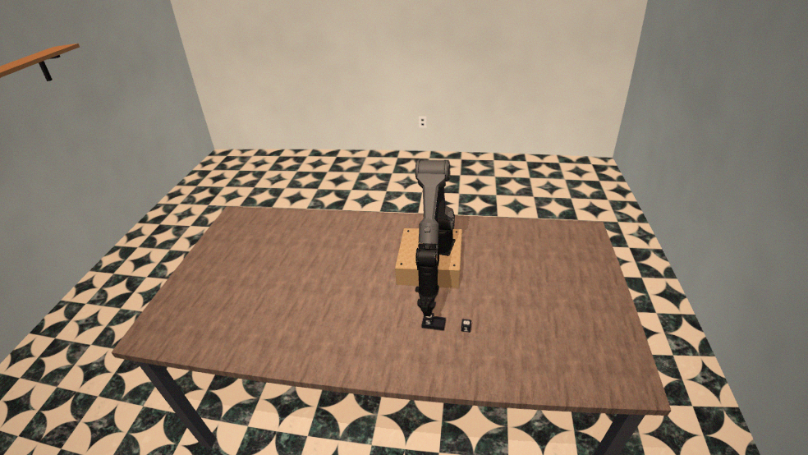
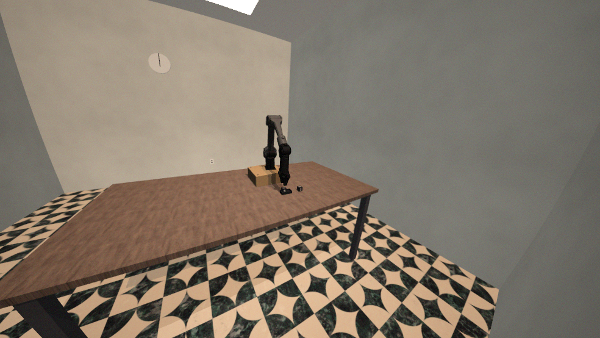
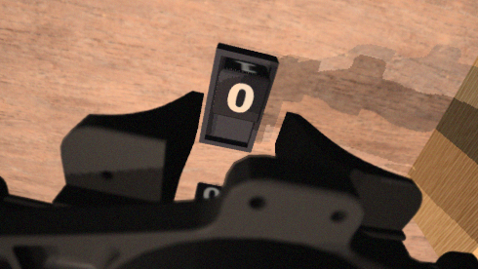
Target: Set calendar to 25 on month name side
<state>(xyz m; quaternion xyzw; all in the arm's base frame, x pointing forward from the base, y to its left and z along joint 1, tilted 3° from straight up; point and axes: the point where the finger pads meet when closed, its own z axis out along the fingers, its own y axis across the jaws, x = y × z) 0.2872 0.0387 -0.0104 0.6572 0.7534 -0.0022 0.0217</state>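
Now: the dark cube 5 cm below my hand. The rest, counted from my hand: tray 6 cm below, 2 cm to the left.
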